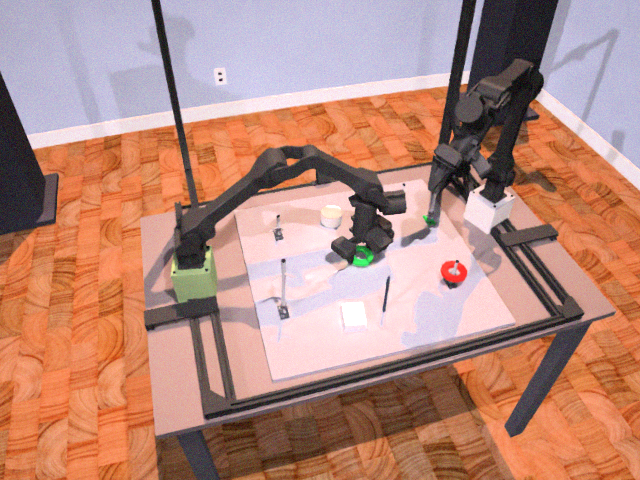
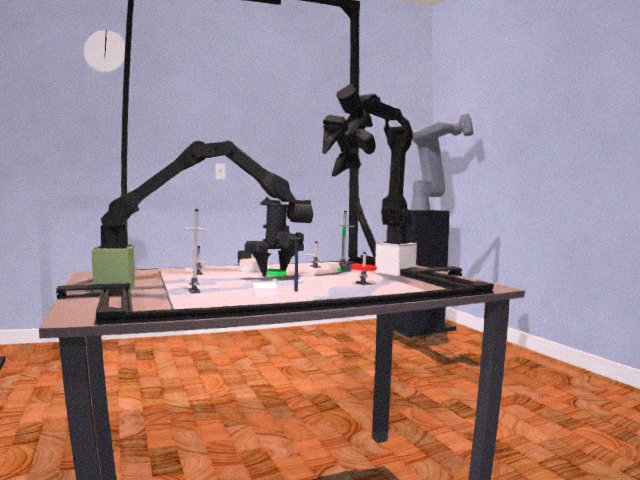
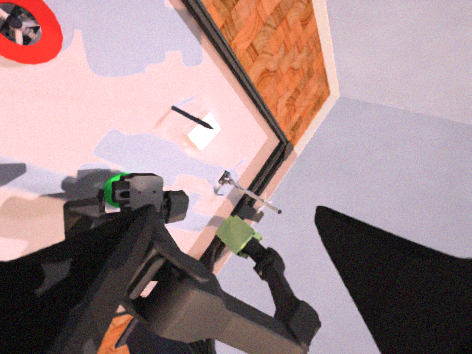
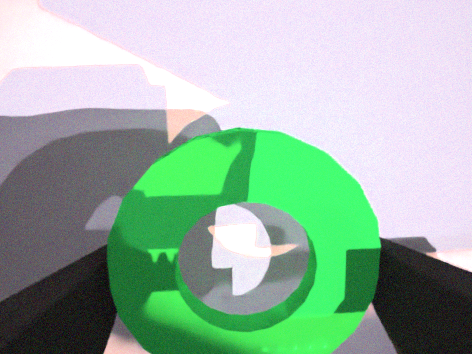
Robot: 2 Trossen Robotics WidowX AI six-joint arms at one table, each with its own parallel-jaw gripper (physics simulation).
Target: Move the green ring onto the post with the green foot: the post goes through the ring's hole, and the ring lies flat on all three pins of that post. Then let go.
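Places are measured from the left arm's base along level axes (x up, y back, z right), in metres.
Pixels of known places: left gripper, fingertip midpoint: point(image 1: 432, 192) point(image 2: 328, 164) point(image 3: 237, 212); right gripper, fingertip midpoint: point(image 1: 359, 257) point(image 2: 273, 275) point(image 4: 242, 254); left arm's base, origin of the base link: point(image 1: 492, 194) point(image 2: 396, 242); right arm's base, origin of the base link: point(image 1: 191, 259) point(image 2: 113, 247) point(image 3: 250, 245).
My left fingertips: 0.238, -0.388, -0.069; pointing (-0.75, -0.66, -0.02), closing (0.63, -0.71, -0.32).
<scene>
Ahead of a thing's pixels: the offset from my left fingertips to its top centre, as dx, dy, dz. "pt": to the spot under its first point.
The green ring {-0.297, -0.057, +0.161} point(image 1: 361, 262) point(image 2: 276, 272) point(image 3: 108, 190) point(image 4: 320, 190) lies level between the fingers of my right gripper point(image 1: 362, 255) point(image 2: 275, 271) point(image 4: 242, 254), which is shut on it, low over the middle of the board. Pale board and shadows show through its hole. Whether it touches the board I cannot tell. The post with the green foot {pt -0.289, +0.233, +0.160} point(image 1: 433, 211) point(image 2: 343, 242) stands upright at the back right, apart from the ring, with a green band on its shaft and pins high up. My left gripper point(image 2: 329, 162) is open and empty, high at the right.
A red ring {-0.274, +0.089, -0.053} point(image 1: 453, 280) point(image 2: 363, 267) point(image 3: 50, 40) sits on a short post at the right. A tall post {pt -0.211, -0.335, +0.127} point(image 1: 283, 286) point(image 2: 195, 248) stands front left, a short one {pt -0.284, -0.187, +0.376} point(image 1: 278, 227) behind it. A cream pot {-0.291, -0.017, +0.344} point(image 1: 331, 215), white block {-0.306, -0.201, +0.015} point(image 1: 353, 316) and dark upright rod {-0.186, -0.123, -0.013} point(image 1: 386, 294) stand nearby.
</scene>
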